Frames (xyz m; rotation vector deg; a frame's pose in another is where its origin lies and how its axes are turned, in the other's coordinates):
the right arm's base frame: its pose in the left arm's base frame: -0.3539 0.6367 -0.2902 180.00 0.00 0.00
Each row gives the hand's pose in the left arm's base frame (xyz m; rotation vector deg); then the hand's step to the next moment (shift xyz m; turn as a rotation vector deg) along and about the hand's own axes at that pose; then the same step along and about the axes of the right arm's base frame.
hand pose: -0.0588 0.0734 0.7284 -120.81 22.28 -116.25
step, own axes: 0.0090 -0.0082 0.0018 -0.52 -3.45 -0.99
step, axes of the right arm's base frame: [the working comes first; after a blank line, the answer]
step, axes of the left arm's base frame: 0.0025 0.0048 0.0110 -0.81 3.48 0.64

0.0025 -0.0048 -0.0110 -0.81 -3.48 -0.64
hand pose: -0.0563 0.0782 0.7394 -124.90 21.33 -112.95
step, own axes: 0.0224 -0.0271 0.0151 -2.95 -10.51 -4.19
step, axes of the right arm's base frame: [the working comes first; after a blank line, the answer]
step, axes of the left arm's base frame: 0.0188 0.0185 0.0277 -3.75 11.05 0.76

0.0188 -0.0185 -0.0277 -3.75 -11.05 -0.76
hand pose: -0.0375 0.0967 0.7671 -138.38 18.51 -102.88
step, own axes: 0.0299 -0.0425 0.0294 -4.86 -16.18 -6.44
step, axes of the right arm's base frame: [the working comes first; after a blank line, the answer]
step, axes of the left arm's base frame: 0.0407 0.0331 0.0285 -5.85 17.09 0.87

0.0407 -0.0331 -0.0285 -5.85 -17.09 -0.87
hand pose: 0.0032 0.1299 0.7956 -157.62 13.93 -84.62
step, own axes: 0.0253 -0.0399 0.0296 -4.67 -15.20 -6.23
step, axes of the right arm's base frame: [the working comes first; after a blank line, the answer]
step, axes of the left arm's base frame: 0.0435 0.0339 0.0078 -5.70 16.08 0.84

0.0435 -0.0339 -0.0078 -5.70 -16.08 -0.84
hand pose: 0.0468 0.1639 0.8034 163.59 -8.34 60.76
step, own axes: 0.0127 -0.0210 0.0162 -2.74 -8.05 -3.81
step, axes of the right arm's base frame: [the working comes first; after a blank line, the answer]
step, axes of the left arm's base frame: 0.0226 0.0182 -0.0050 -3.55 8.59 0.65

0.0226 -0.0182 0.0050 -3.55 -8.59 -0.65
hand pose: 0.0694 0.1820 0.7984 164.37 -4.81 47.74
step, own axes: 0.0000 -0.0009 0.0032 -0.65 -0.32 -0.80
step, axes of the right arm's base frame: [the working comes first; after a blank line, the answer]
step, axes of the left arm's base frame: 0.0018 0.0004 -0.0028 -0.94 0.45 0.28

0.0018 -0.0004 0.0028 -0.94 -0.45 -0.28
